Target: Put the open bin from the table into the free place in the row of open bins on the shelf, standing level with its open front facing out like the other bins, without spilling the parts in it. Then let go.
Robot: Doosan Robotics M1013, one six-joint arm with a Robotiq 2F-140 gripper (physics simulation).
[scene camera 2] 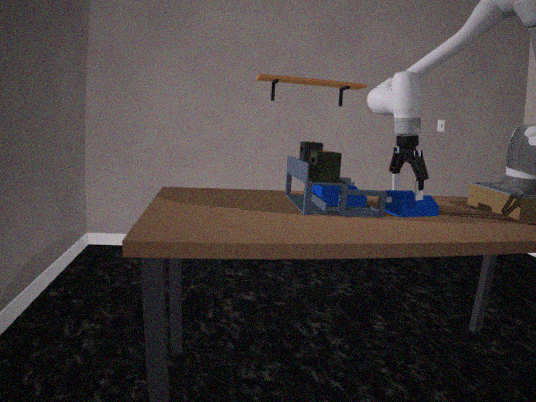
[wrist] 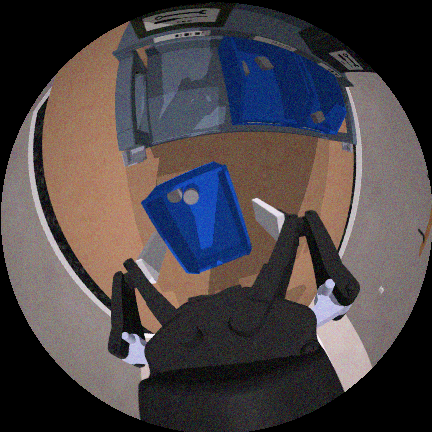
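The open blue bin stands on the table in front of the shelf, turned at an angle to it. Two round grey parts lie in it, towards the shelf side. My gripper is open and points down low over the bin, with its pale fingertips on either side of the bin in the wrist view and nothing gripped. The grey shelf holds blue bins on its right in the wrist view. The free place is to their left, beside the side panel.
Dark toolboxes stand on top of the shelf, above the bin row. The wooden table carries the shelf. A wooden wall shelf hangs behind. The robot's base stands at the right in the scene view.
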